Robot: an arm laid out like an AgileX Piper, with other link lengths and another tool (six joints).
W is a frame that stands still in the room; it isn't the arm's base.
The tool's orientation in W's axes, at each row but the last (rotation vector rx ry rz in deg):
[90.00 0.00 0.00]
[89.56 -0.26 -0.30]
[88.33 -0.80 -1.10]
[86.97 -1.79 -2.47]
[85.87 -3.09 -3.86]
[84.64 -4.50 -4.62]
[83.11 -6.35 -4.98]
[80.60 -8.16 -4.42]
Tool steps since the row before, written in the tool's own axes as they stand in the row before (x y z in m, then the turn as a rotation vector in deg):
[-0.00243 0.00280 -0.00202 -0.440 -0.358 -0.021]
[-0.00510 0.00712 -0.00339 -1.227 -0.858 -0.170]
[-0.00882 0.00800 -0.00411 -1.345 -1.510 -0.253]
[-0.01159 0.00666 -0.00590 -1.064 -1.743 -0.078]
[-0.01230 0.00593 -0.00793 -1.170 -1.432 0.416]
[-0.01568 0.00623 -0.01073 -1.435 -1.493 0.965]
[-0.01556 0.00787 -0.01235 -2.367 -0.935 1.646]
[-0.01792 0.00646 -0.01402 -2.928 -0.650 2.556]
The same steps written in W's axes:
[-0.00243 0.00202 0.00280 -0.440 0.021 -0.358]
[-0.00508 0.00348 0.00710 -1.226 0.171 -0.859]
[-0.00870 0.00453 0.00790 -1.345 0.238 -1.513]
[-0.01124 0.00679 0.00641 -1.074 0.037 -1.738]
[-0.01158 0.00927 0.00542 -1.215 -0.424 -1.392]
[-0.01446 0.01280 0.00517 -1.535 -0.946 -1.403]
[-0.01391 0.01506 0.00602 -2.551 -1.433 -0.791]
[-0.01588 0.01723 0.00321 -3.247 -2.198 -0.398]

